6 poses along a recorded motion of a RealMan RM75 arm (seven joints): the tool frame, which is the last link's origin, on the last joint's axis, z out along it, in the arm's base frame.
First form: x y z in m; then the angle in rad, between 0 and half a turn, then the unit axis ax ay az.
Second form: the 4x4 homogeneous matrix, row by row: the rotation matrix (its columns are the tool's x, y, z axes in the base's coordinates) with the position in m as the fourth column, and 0 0 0 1 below. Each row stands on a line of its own. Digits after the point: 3 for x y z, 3 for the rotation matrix.
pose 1, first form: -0.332 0.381 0.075 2.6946 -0.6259 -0.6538 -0.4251
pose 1, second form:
-0.157 0.962 0.223 -0.332
0.595 -0.089 0.799 0.381
0.789 0.258 -0.558 0.075
0 0 0 1

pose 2, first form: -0.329 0.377 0.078 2.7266 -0.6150 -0.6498 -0.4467
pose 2, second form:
-0.191 0.945 0.264 -0.329
0.585 -0.106 0.804 0.377
0.788 0.308 -0.533 0.078
0 0 0 1

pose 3, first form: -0.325 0.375 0.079 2.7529 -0.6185 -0.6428 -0.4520
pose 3, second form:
-0.189 0.937 0.295 -0.325
0.594 -0.130 0.794 0.375
0.782 0.325 -0.532 0.079
0 0 0 1

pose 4, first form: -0.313 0.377 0.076 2.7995 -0.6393 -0.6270 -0.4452
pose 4, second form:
-0.148 0.928 0.342 -0.313
0.629 -0.179 0.757 0.377
0.763 0.328 -0.557 0.076
0 0 0 1

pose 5, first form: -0.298 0.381 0.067 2.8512 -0.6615 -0.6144 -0.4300
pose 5, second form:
-0.101 0.919 0.381 -0.298
0.673 -0.219 0.707 0.381
0.733 0.328 -0.596 0.067
0 0 0 1

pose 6, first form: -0.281 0.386 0.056 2.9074 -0.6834 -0.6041 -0.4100
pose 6, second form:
-0.051 0.909 0.413 -0.281
0.719 -0.253 0.647 0.386
0.693 0.330 -0.641 0.056
0 0 0 1

